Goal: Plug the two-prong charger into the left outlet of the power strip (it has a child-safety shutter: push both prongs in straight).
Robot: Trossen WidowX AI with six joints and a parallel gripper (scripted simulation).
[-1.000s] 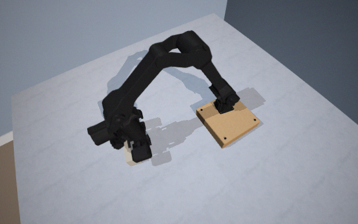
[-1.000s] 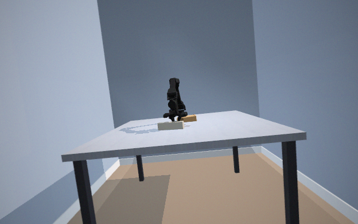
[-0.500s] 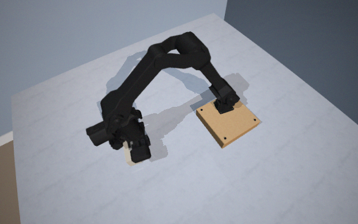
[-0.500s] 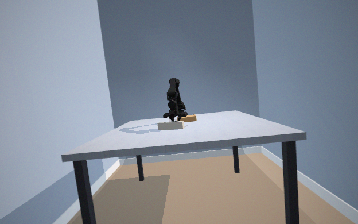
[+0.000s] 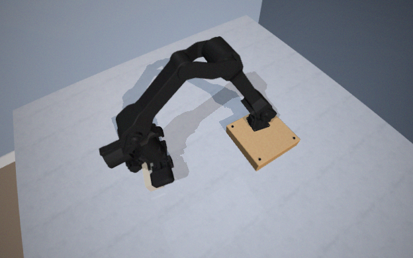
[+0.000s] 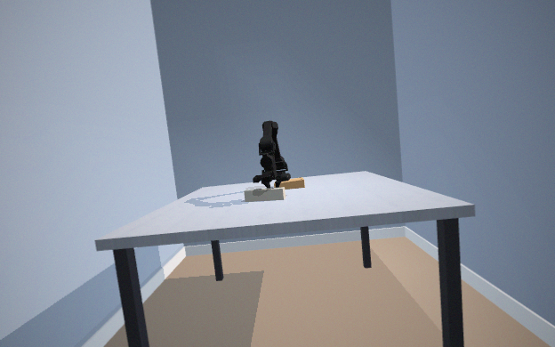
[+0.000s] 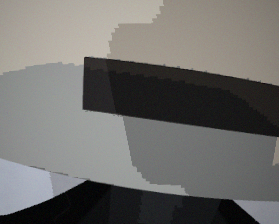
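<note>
Now: gripper tip 20 mm short of the charger and 10 mm below it.
</note>
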